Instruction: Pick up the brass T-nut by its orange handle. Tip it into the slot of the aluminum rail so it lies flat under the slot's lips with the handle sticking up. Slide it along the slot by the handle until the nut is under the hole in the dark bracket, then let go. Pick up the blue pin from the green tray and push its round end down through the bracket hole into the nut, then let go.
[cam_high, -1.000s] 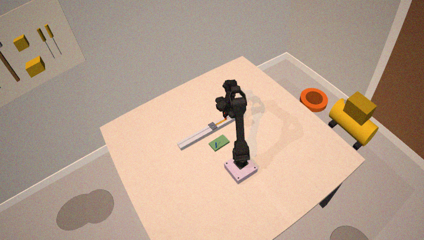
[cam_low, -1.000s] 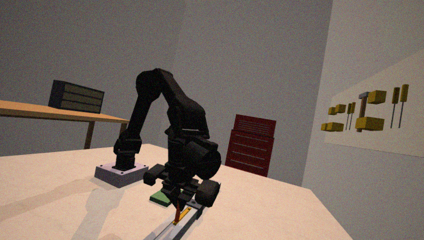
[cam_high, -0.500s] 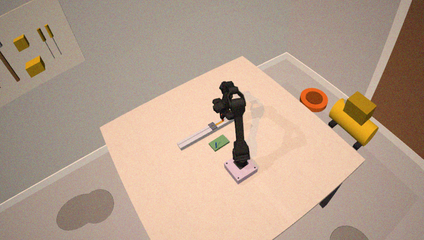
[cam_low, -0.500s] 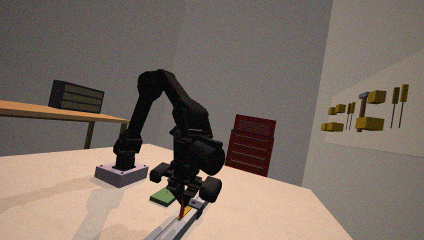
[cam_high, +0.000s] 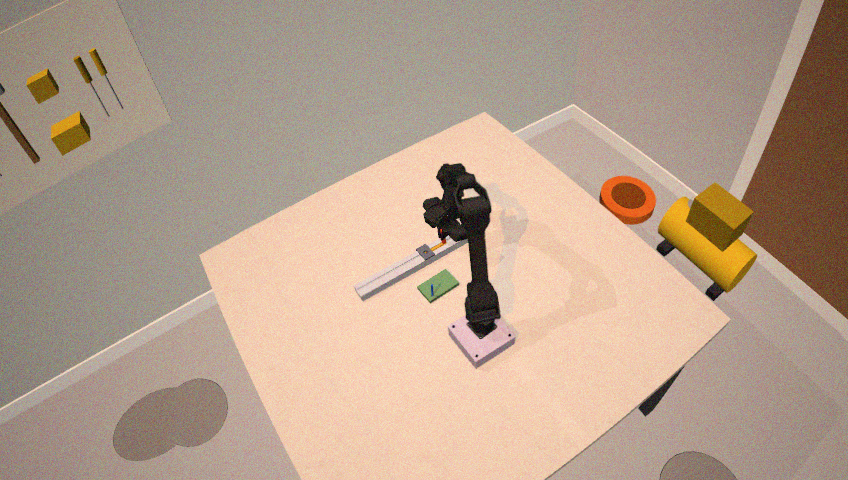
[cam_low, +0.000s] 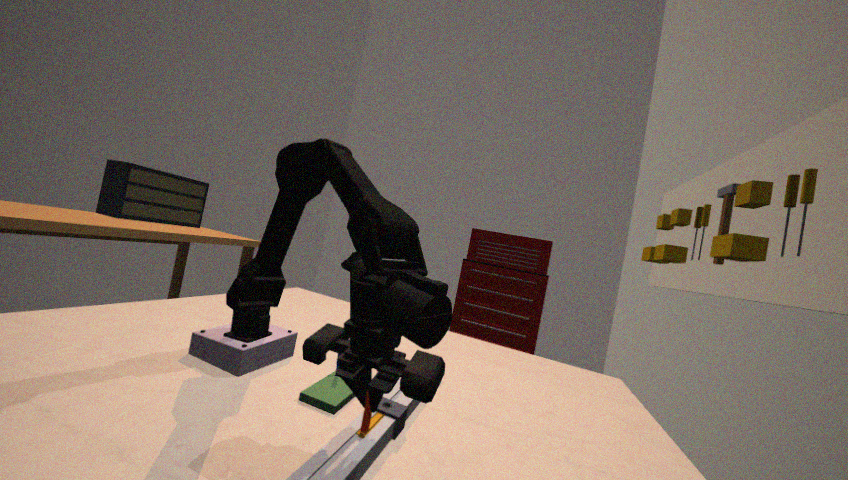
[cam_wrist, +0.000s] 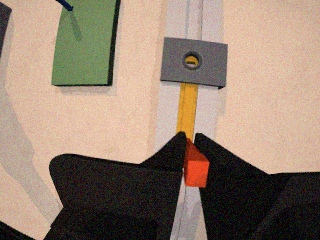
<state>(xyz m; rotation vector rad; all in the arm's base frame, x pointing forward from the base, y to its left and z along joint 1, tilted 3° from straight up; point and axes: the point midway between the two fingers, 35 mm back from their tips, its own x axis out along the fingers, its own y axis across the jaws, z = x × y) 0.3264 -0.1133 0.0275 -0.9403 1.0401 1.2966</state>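
My gripper tip is now 13 cm past the blue pin, 14 cm to the right of it and 3 cm above it. Round my gripper tip: aluminum rail: 1 cm ahead, 6 cm to the left, 3 cm below; then green tray: 12 cm behind, 12 cm to the left, 5 cm below.
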